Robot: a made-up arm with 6 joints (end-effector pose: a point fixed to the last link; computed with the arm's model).
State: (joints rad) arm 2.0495 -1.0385 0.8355 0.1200 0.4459 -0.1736
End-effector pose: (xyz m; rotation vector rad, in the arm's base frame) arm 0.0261 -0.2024 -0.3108 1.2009 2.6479 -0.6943
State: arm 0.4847 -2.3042 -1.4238 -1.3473 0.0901 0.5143
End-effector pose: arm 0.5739 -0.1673 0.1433 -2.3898 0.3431 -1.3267
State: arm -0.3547 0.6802 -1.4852 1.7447 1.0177 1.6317
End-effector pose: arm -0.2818 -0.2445 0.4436 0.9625 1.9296 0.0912
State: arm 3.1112 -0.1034 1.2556 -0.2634 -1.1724 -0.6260
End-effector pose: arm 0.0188 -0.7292 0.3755 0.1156 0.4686 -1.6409
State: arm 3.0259 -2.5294 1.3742 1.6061 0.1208 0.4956
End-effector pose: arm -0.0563 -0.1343 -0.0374 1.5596 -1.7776 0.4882
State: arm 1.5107 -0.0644 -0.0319 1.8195 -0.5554 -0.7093
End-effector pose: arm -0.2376 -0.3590 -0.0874 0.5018 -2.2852 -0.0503
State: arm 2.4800 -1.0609 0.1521 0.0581 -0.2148 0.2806
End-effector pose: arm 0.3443 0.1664 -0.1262 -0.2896 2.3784 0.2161
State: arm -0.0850 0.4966 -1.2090 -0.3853 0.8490 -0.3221
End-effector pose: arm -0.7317 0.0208 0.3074 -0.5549 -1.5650 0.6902
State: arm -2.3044 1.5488 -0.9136 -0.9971 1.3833 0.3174
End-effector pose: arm -0.0375 -0.5722 0.8408 0.6234 0.0745 0.5971
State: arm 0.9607 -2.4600 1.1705 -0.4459 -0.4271 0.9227
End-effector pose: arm -0.4491 0.2695 0.1490 0.3304 -1.8437 -0.7285
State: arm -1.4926 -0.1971 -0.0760 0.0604 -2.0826 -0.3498
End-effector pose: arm -0.2579 -0.1234 0.9330 -0.3881 -1.1866 -1.6181
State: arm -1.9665 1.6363 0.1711 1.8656 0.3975 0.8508
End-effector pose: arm -0.0630 -0.3519 0.0892 1.6857 2.0232 1.6424
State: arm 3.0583 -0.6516 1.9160 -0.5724 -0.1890 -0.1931
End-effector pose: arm -0.1298 -0.7165 0.2200 1.2373 0.3953 -1.5040
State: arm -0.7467 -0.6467 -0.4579 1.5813 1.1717 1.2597
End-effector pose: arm -0.1180 -0.0199 0.5520 0.5568 1.7973 -0.4836
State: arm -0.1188 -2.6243 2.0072 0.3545 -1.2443 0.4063
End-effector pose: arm -0.3900 -0.1101 0.7484 0.3953 -0.7989 -1.3556
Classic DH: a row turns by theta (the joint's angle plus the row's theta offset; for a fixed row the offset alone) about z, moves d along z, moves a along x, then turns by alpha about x. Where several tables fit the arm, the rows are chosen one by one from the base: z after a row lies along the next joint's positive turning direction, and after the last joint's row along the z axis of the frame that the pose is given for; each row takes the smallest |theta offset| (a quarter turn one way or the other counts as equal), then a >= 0, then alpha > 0; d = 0 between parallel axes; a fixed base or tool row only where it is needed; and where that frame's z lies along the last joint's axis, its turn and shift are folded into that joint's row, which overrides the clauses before.
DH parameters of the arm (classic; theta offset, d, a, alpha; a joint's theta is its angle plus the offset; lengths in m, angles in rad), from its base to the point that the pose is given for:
base (fixed): 0 0.2915 -0.0631 1.5708
joint 1: -0.1345 0.1769 -0.0105 -1.3863
joint 2: 1.4139 -0.1744 0.0174 -0.4546
joint 3: -1.3494 0.1746 -0.3096 -1.6684
joint 4: -1.2544 -0.1727 -0.0033 1.5708
joint 5: 0 0.197 0.0511 -1.5708
joint 6: -0.2441 -0.0349 0.0018 2.2358
tool (fixed): -0.0026 0.0868 0 0

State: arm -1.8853 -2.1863 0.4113 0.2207 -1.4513 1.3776
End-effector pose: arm 0.0482 0.4492 0.4062 -0.7848 -0.2488 -1.3989
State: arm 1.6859 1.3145 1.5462 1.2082 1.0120 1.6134
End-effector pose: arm -0.2798 -0.3301 0.3950 2.8645 0.8269 0.0649
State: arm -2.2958 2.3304 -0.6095 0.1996 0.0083 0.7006
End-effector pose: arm -0.4550 -0.6956 0.1613 2.4160 0.7900 -0.8475
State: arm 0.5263 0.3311 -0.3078 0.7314 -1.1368 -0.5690
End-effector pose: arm -0.5773 -0.3990 -0.0466 0.8654 -2.2340 -0.7212
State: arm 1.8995 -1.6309 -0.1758 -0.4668 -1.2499 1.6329
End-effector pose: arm 0.1478 0.4202 0.1080 -1.3500 2.3141 -0.0750
